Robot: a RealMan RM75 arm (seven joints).
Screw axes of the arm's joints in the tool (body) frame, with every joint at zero. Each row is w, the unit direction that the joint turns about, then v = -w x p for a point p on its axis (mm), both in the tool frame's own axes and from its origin. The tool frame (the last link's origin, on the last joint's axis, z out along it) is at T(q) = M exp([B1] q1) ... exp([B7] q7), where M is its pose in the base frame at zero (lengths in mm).
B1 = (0, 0, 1, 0, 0, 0)
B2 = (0, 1, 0, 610, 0, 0)
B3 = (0, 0, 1, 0, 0, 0)
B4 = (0, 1, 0, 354, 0, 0)
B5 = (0, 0, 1, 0, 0, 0)
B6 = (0, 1, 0, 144, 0, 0)
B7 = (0, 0, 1, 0, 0, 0)
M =
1 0 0 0
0 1 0 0
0 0 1 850.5
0 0 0 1
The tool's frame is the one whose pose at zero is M.
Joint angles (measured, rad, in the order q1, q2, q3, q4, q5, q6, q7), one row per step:
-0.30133 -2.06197 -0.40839 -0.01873 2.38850 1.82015 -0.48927
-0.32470 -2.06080 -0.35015 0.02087 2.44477 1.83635 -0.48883
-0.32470 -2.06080 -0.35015 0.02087 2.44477 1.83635 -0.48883
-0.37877 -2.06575 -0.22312 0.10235 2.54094 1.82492 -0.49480
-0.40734 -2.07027 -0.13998 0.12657 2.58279 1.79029 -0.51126
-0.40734 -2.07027 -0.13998 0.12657 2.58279 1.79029 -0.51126
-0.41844 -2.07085 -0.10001 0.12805 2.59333 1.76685 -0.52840
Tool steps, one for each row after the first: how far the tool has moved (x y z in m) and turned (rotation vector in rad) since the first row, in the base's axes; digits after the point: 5 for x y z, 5 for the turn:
0.00367 -0.00336 -0.00716 -0.08649 0.06061 -0.07720
0.00367 -0.00336 -0.00716 -0.08649 0.06061 -0.07720
0.00604 -0.00630 -0.02316 -0.26651 0.20306 -0.19942
0.00641 -0.00755 -0.03501 -0.37813 0.27881 -0.24864
0.00641 -0.00755 -0.03501 -0.37813 0.27881 -0.24864
0.00623 -0.00784 -0.04058 -0.43063 0.30562 -0.25952

